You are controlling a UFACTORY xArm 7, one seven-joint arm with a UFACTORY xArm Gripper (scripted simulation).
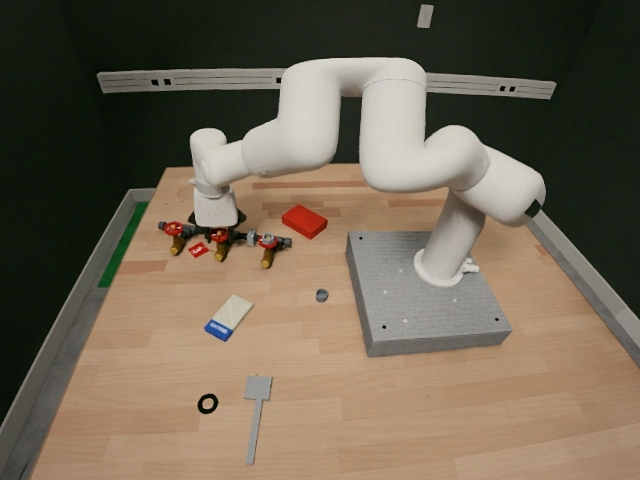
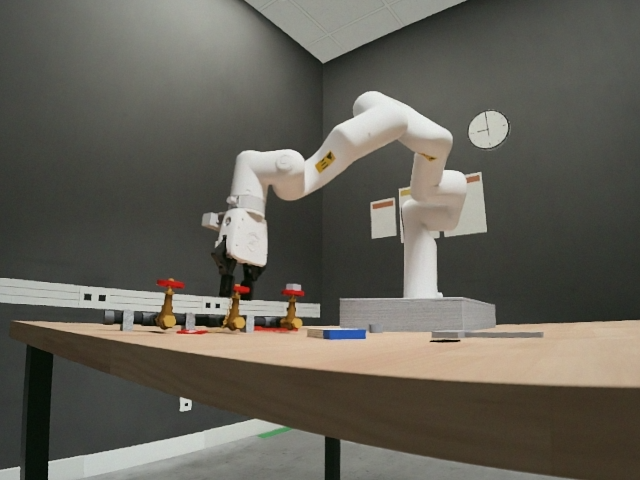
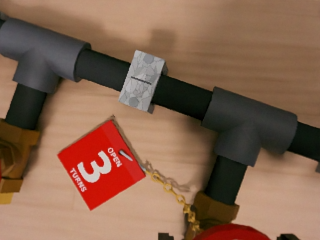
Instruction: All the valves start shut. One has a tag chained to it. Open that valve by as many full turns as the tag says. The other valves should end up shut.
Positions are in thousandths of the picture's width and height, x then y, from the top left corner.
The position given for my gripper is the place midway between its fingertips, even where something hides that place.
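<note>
My gripper is there in image 1 (image 1: 345, 499), and image 2 shows it too (image 2: 370, 622). I see a red block (image 1: 476, 461), while in image 3 the block is out of frame. A grey paddle (image 1: 404, 809) is part of the scene as well, and in image 3 that paddle is out of frame.
</note>
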